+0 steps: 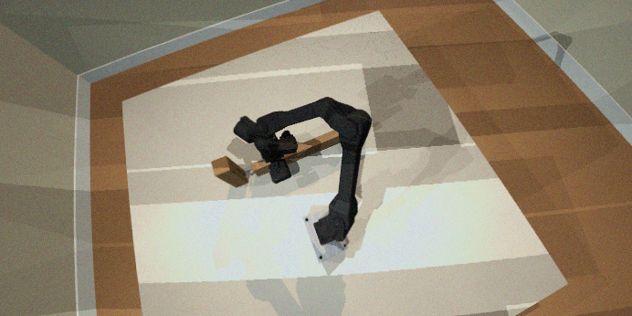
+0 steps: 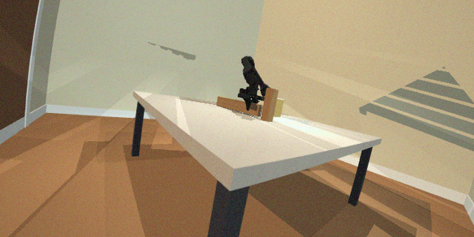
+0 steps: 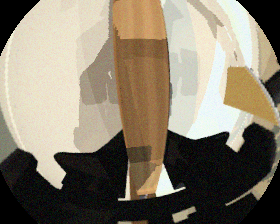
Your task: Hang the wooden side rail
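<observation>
Right now my gripper tip is 150 mm to the right of the headboard post and 60 mm below it.
</observation>
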